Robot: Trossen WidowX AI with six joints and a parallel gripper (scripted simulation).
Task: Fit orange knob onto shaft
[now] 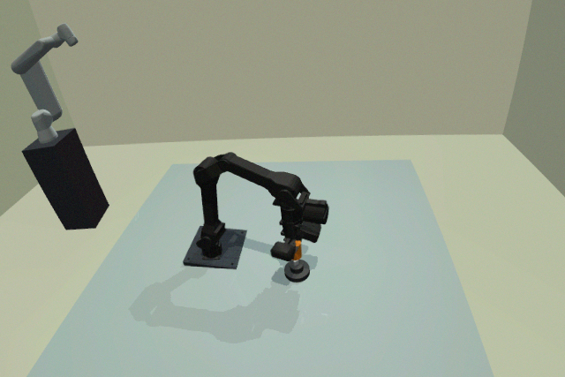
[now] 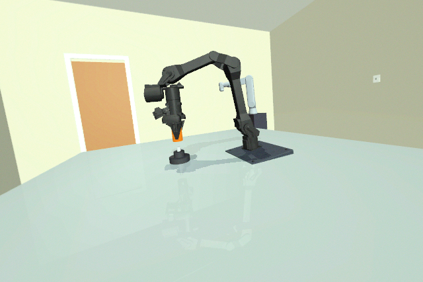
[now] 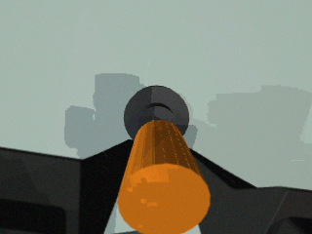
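My gripper tip is now 30 mm below the orange knob. Round my gripper tip: round pedestal 60 mm below.
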